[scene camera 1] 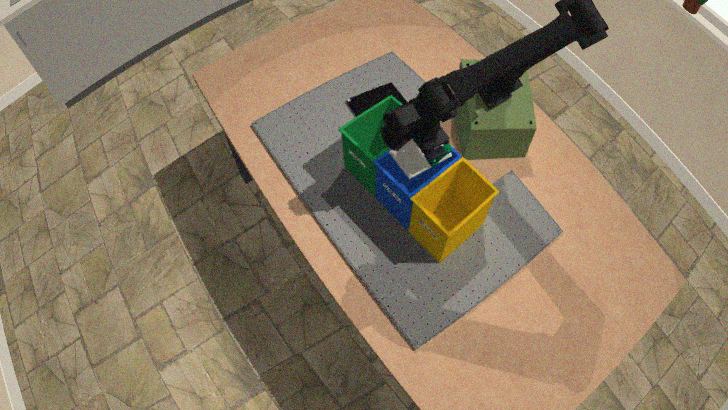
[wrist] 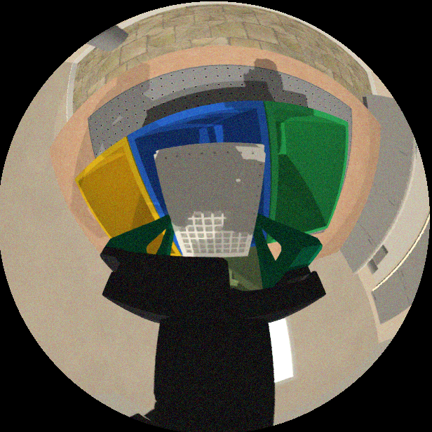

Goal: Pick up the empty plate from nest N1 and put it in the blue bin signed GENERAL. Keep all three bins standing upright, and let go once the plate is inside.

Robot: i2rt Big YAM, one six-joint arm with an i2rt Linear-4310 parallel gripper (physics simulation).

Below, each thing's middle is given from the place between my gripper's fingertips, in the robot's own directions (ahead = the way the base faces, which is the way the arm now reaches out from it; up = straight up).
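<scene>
My gripper is 10 cm above the blue bin [scene camera 1: 394, 189] and 2 cm short of it. Counted from my gripper, the plate [scene camera 1: 410, 158] is 1 cm above and 1 cm ahead. The green bin [scene camera 1: 362, 140] sits 10 cm below my gripper, 4 cm ahead of it and 12 cm to the right of it, while the yellow bin [scene camera 1: 447, 211] is 10 cm below my gripper, 1 cm behind it and 13 cm to the left of it.
</scene>
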